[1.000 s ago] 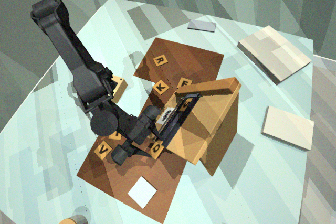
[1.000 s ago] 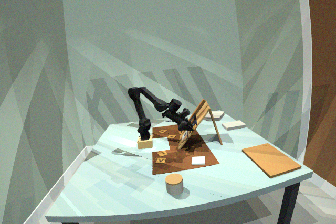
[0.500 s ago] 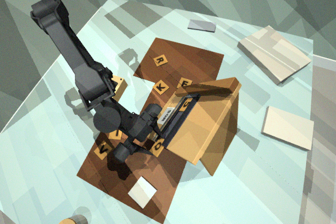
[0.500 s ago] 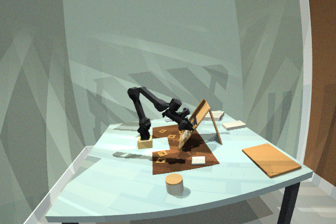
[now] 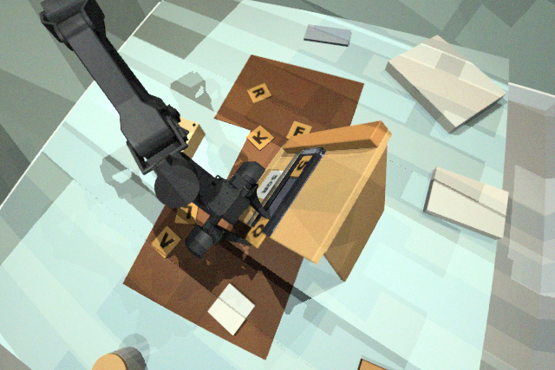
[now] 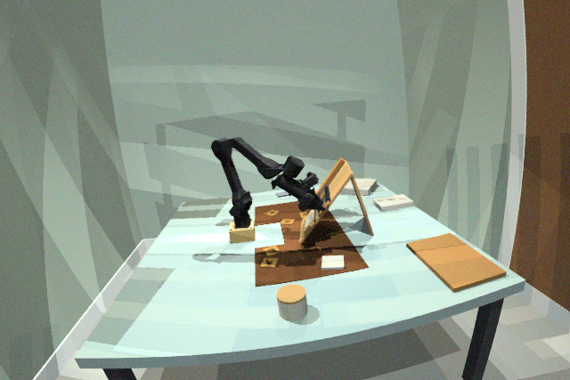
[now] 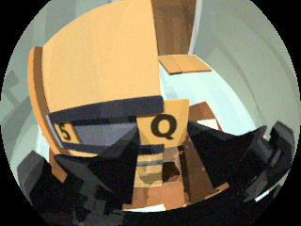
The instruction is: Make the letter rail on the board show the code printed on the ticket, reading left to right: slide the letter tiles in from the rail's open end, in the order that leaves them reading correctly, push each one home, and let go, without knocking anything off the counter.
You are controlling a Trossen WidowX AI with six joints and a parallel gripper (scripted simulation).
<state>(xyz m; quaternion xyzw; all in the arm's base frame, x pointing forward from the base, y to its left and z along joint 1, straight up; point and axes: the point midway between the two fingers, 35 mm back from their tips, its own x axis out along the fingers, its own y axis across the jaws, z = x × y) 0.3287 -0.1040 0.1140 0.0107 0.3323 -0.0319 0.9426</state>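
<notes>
The s tile is 1 cm ahead of my gripper tip and 16 cm to the left of it. Round my gripper tip: q tile: right at my gripper tip; then white ticket: 5 cm behind, 11 cm to the left, 9 cm below; then brown mat: 15 cm behind, 13 cm to the left, 15 cm below.
</notes>
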